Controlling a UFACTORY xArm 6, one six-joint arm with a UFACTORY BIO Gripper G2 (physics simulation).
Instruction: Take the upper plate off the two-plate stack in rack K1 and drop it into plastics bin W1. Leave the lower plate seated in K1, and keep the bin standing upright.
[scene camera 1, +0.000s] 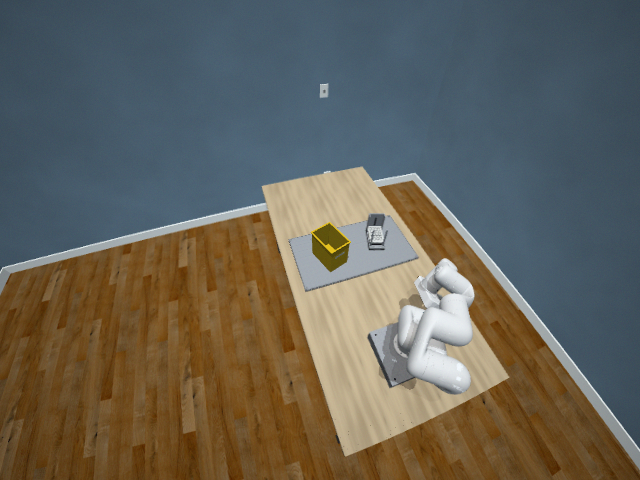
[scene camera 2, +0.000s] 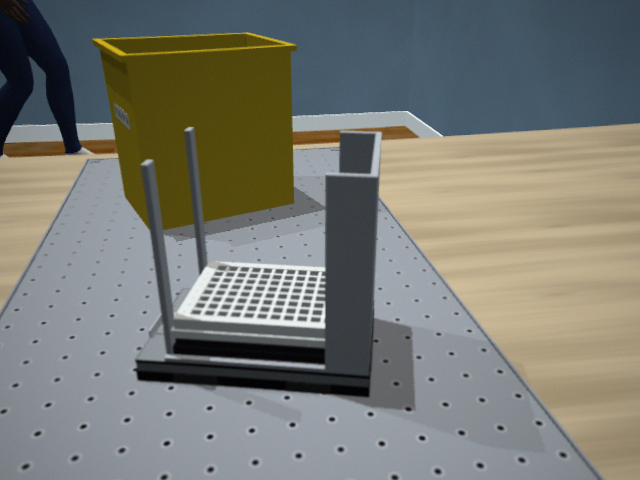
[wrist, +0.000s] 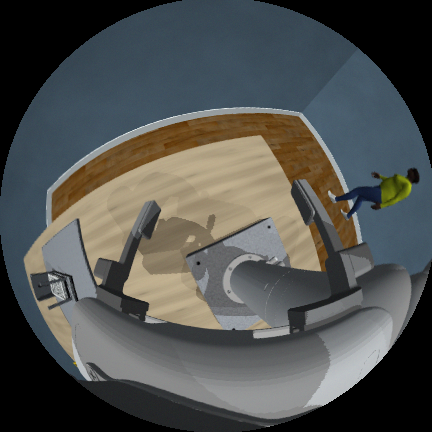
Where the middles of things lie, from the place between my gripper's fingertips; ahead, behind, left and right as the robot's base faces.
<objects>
My hand is 63 cm short of the white plate (scene camera 2: 233, 302) and 17 cm above it. Also, from my hand: black plate (scene camera 2: 311, 355) (63 cm ahead, 19 cm below); then plastics bin W1 (scene camera 2: 235, 89) (59 cm ahead, 31 cm to the left, 12 cm below).
</objects>
